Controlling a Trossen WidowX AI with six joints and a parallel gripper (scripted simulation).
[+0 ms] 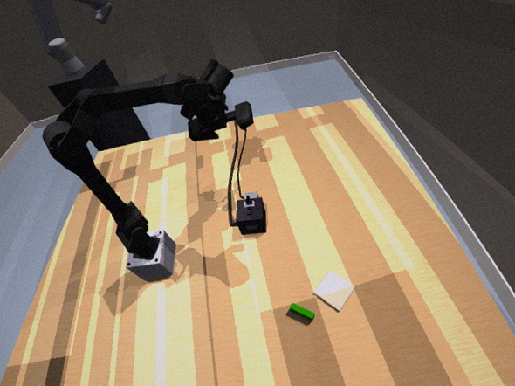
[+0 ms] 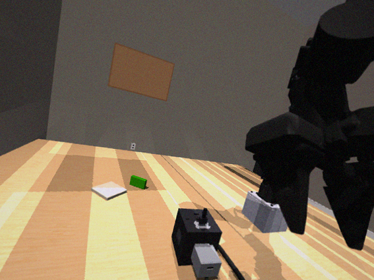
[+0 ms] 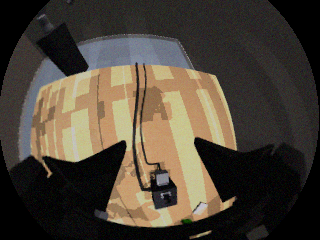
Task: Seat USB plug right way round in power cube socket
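Now: the dark USB plug 6 cm ahead of my gripper tip, 18 cm to the right of it and 11 cm below it. The rest, counted from my gripper tip: white tile (29 cm ahead, 39 cm to the right, 20 cm below); green block (21 cm ahead, 45 cm to the right, 18 cm below); grey socket (5 cm ahead, 18 cm to the right, 13 cm below).
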